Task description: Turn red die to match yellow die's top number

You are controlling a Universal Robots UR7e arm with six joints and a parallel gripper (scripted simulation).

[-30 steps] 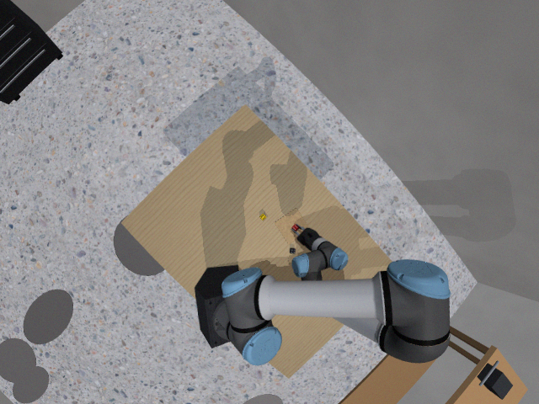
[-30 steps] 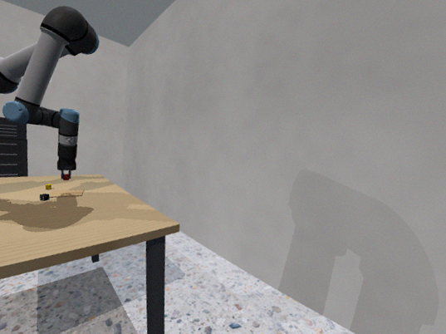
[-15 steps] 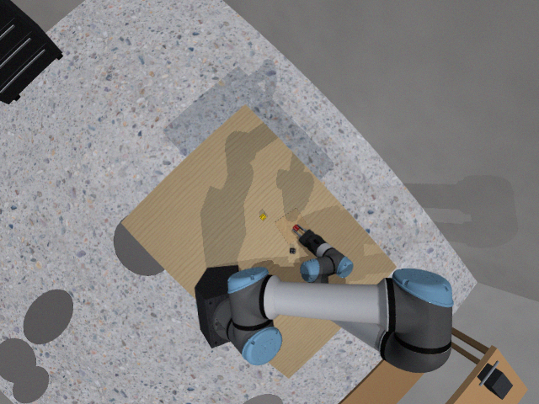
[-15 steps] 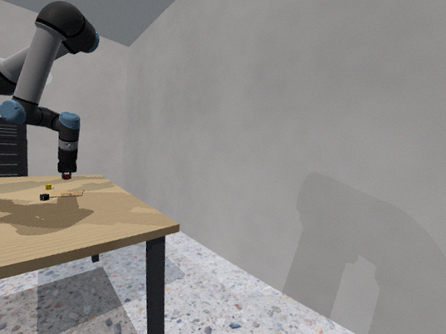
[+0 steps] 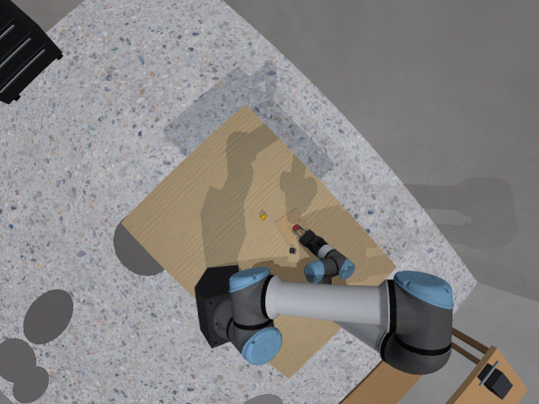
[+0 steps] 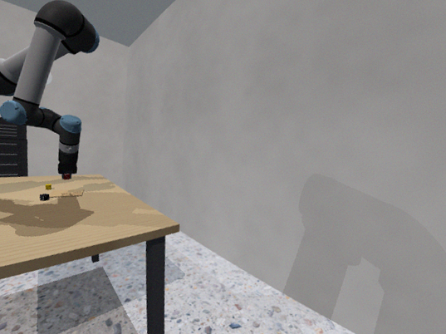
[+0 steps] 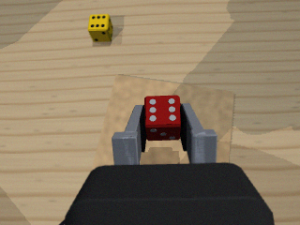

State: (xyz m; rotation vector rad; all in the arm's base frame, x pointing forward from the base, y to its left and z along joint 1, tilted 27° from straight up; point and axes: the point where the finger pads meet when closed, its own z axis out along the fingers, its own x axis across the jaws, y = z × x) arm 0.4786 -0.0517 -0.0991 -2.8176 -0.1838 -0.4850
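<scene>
Right now the red die is 10 mm to the left of my hand and 10 mm below it. From my hand the other things lie so: black die 90 mm behind, 80 mm to the right, 80 mm below; then tan mat 10 mm to the left, 90 mm below; then yellow die 70 mm behind, 160 mm to the left, 80 mm below.
</scene>
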